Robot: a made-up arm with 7 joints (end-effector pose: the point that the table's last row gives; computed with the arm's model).
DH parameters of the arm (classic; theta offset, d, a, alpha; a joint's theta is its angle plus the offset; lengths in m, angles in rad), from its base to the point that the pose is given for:
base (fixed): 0 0.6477 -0.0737 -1.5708
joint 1: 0 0.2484 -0.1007 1.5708
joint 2: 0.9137 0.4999 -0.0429 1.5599
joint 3: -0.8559 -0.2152 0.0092 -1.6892
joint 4: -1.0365 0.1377 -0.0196 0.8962
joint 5: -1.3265 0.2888 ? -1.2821
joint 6: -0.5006 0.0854 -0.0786 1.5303
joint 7: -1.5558 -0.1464 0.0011 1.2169
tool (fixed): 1.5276 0.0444 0 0
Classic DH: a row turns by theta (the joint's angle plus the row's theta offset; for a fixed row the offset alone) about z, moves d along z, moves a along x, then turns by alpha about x.
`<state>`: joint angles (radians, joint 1 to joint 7).
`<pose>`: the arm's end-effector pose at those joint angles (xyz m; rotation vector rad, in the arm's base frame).
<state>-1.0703 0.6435 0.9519 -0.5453 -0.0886 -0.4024 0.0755</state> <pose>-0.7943 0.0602 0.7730 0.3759 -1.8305 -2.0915</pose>
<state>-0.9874 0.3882 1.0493 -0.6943 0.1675 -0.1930 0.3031</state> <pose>-0.8518 0.1124 0.7851 0.7221 -1.8539 -2.0849</pose>
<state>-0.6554 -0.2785 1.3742 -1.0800 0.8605 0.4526 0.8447</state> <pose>-0.9138 0.3795 0.9584 -0.8614 2.2022 1.5697</pose>
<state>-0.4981 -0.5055 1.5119 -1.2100 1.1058 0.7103 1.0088</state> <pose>-0.8477 0.5122 1.0690 -0.6228 2.3585 1.2006</pose>
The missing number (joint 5, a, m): 0.0309
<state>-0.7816 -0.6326 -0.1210 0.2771 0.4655 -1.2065 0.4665</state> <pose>-0.5043 0.2668 1.1422 -1.7567 -2.0742 -0.7674</pose>
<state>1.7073 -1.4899 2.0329 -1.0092 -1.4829 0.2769 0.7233</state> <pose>0.3586 0.6169 0.7723 0.8022 0.2345 1.9645</pose>
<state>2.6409 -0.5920 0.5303 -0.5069 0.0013 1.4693 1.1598</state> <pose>0.5840 0.5009 -0.0744 -1.1724 0.2260 -0.9518</pose>
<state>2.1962 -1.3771 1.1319 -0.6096 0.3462 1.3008 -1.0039</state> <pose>0.7945 0.6278 0.2989 1.9668 0.2882 2.1744</pose>
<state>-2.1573 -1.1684 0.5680 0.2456 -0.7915 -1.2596 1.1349</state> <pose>-0.5065 0.3744 -0.0080 -0.2504 -1.2215 -2.0951</pose>
